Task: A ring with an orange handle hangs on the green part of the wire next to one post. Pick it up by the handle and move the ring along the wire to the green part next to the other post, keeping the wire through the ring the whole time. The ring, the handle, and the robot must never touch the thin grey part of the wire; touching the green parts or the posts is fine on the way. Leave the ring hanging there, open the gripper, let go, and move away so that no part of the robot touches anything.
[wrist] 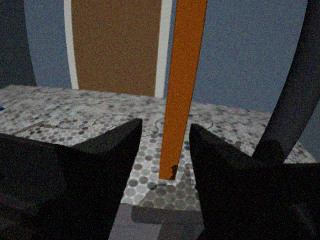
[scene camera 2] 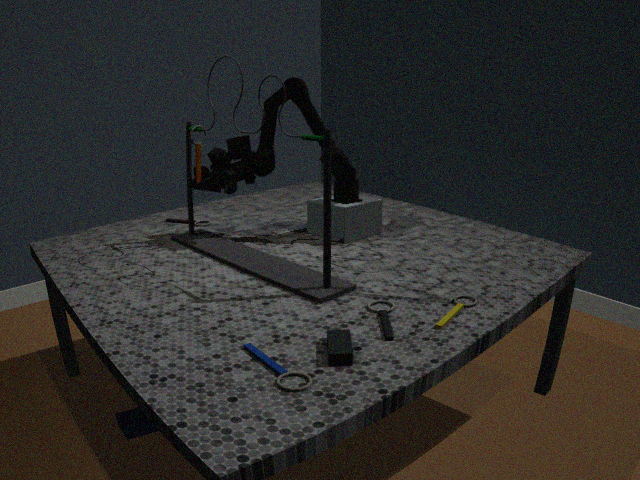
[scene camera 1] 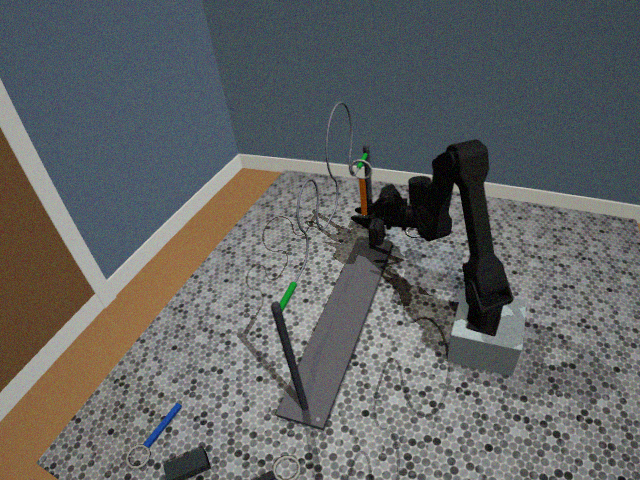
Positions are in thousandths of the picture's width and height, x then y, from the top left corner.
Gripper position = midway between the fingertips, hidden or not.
Observation:
In view: the gripper (scene camera 1: 552, 447), a blue-handled ring (scene camera 2: 413, 749), a dark block (scene camera 2: 532, 730) and a grey base plate (scene camera 1: 484, 834).
The gripper also shows in the wrist view (wrist: 520, 531) and in scene camera 2 (scene camera 2: 298, 389). The grey base plate shows as well in scene camera 2 (scene camera 2: 501, 599). The wrist view misses the dark block: it is out of frame.

